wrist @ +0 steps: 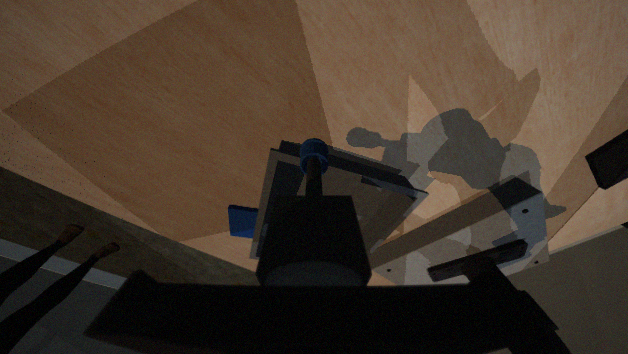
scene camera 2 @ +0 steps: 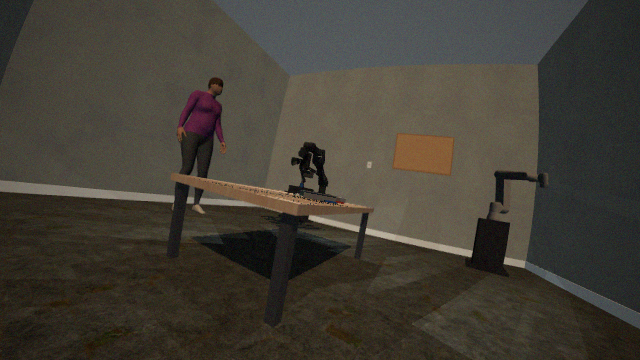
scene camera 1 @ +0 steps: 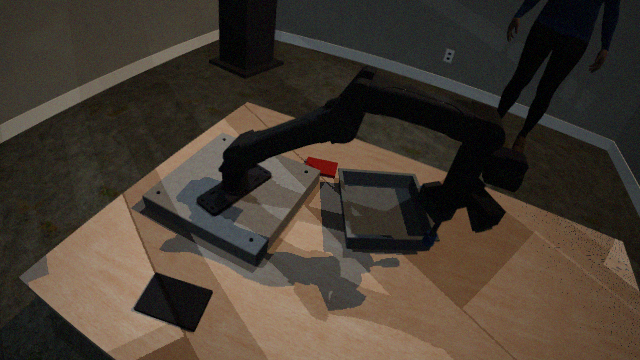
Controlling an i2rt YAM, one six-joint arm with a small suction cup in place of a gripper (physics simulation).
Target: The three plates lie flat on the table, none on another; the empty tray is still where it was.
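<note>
The empty grey tray sits in the middle of the wooden table. A red plate lies flat just behind the tray's far left corner. A black plate lies flat near the table's front left edge; its corner also shows in the wrist view. A blue plate lies flat beside the tray in the wrist view; the arm hides it in scene camera 1. My blue suction cup hangs at the tray's near right corner and holds nothing.
The arm's grey base slab lies left of the tray. A person stands beyond the table's far side. Another robot arm on a dark pedestal stands by the wall.
</note>
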